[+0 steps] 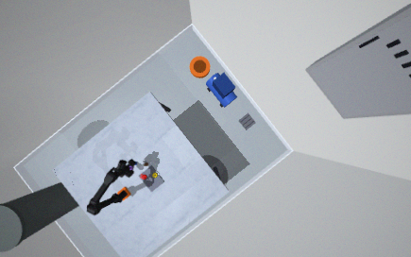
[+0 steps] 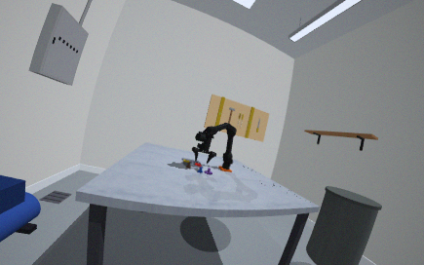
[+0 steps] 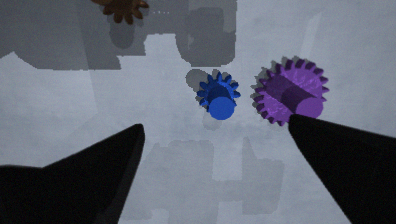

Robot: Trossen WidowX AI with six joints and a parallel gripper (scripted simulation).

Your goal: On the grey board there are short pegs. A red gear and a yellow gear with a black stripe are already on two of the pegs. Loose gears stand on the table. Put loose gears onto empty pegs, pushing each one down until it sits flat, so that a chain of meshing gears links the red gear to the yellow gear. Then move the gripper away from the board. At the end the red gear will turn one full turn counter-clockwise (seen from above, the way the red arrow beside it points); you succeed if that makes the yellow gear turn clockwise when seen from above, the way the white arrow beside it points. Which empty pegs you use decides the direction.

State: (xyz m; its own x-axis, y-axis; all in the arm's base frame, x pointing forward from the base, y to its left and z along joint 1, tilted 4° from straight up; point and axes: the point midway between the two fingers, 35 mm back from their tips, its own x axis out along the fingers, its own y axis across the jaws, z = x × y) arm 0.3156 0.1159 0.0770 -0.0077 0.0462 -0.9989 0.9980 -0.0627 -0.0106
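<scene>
Now: the blue gear 10 mm behind my gripper tip and 60 mm below it. From my gripper tip the other things lie so: brown gear 60 mm ahead, 90 mm to the right, 60 mm below; then red gear 40 mm behind, 160 mm to the right, 60 mm below; then purple gear 70 mm behind, 10 mm to the left, 60 mm below.
</scene>
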